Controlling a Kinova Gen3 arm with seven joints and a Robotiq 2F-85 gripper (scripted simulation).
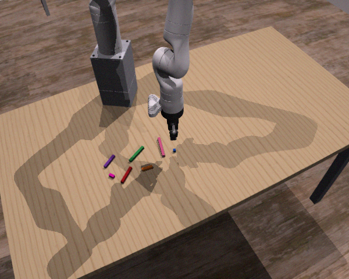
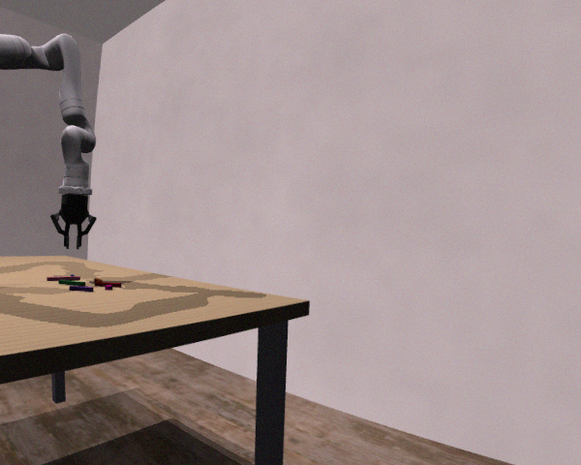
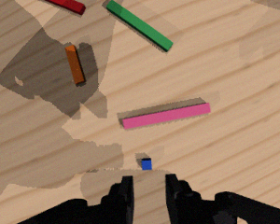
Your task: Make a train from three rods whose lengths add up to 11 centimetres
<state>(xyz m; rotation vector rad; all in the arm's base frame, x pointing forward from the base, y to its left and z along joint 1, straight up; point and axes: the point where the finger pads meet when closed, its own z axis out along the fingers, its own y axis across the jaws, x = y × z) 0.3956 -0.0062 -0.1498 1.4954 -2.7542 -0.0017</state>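
My gripper is now 130 mm to the left of the orange rod and 100 mm above it. Round my hand: blue rod (100 mm below); then pink rod (100 mm below, 40 mm behind, 30 mm to the right); then green rod (120 mm to the right, 100 mm below, 80 mm behind).
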